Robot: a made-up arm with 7 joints. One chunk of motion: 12 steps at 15 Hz.
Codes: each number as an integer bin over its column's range. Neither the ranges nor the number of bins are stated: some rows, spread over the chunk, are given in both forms.
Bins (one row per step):
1: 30 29 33 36 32 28 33
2: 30 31 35 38 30 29 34
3: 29 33 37 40 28 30 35
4: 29 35 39 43 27 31 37
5: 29 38 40 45 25 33 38
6: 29 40 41 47 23 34 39
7: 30 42 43 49 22 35 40
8: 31 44 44 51 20 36 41
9: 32 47 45 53 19 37 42
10: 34 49 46 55 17 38 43
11: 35 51 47 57 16 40 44
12: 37 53 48 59 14 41 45
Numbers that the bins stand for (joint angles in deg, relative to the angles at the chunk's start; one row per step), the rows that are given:
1: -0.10 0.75 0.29 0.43 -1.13 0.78 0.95
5: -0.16 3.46 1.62 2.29 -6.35 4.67 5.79
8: -0.03 5.27 2.38 3.52 -10.08 7.00 8.70
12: 0.35 7.98 3.14 5.17 -14.56 10.89 12.57
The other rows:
2: -0.10 1.35 0.67 0.84 -2.62 1.56 1.92
3: -0.16 1.95 1.05 1.25 -4.11 2.33 2.89
4: -0.16 2.56 1.43 1.87 -4.86 3.11 4.83
6: -0.16 4.06 1.81 2.70 -7.84 5.44 6.76
7: -0.10 4.67 2.19 3.11 -8.59 6.22 7.73
9: 0.03 6.17 2.57 3.94 -10.83 7.78 9.67
10: 0.16 6.78 2.76 4.35 -12.32 8.56 10.63
11: 0.22 7.38 2.95 4.76 -13.06 10.11 11.60

